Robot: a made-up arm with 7 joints.
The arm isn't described. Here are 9 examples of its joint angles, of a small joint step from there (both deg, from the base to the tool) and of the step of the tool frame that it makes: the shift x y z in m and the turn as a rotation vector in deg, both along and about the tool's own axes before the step.
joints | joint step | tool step
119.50 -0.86 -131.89 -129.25 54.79 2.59 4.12 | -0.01 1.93 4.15 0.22 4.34 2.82 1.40 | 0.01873 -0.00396 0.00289 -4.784 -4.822 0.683
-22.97 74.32 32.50 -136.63 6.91 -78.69 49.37 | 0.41 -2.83 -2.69 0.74 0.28 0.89 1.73 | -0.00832 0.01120 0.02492 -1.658 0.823 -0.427
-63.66 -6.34 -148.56 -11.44 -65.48 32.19 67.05 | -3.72 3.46 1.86 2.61 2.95 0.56 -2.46 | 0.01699 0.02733 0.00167 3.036 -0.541 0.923
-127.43 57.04 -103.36 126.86 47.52 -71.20 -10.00 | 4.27 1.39 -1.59 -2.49 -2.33 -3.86 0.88 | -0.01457 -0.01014 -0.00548 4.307 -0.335 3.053
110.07 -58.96 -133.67 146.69 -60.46 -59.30 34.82 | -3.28 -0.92 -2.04 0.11 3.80 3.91 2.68 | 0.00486 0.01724 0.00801 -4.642 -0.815 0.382
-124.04 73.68 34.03 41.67 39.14 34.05 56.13 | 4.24 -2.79 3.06 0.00 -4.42 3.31 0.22 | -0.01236 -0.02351 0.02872 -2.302 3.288 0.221
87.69 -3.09 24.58 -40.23 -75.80 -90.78 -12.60 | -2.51 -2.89 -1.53 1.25 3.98 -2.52 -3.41 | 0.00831 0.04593 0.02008 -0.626 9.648 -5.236
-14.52 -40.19 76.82 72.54 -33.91 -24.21 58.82 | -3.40 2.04 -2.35 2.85 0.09 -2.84 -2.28 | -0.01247 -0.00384 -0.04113 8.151 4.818 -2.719
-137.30 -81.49 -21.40 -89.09 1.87 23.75 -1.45 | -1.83 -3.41 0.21 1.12 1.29 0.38 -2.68 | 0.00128 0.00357 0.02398 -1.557 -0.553 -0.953
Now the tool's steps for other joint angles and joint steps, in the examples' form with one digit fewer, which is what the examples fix.
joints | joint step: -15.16 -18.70 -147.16 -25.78 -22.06 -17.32 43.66 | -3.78 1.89 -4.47 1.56 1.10 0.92 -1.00
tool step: -0.0424 0.0242 0.0112 -2.65 -2.25 -3.07
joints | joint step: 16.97 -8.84 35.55 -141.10 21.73 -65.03 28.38 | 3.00 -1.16 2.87 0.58 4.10 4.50 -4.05
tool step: -0.0088 0.0177 -0.0123 -3.16 0.83 -5.48
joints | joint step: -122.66 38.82 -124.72 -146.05 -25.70 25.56 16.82 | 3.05 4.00 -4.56 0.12 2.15 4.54 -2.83
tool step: 0.0508 0.0415 -0.0196 0.10 -1.86 3.50
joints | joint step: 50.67 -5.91 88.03 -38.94 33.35 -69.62 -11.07 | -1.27 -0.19 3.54 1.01 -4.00 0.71 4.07
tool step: -0.0184 -0.0234 0.0112 -1.41 -7.14 2.67
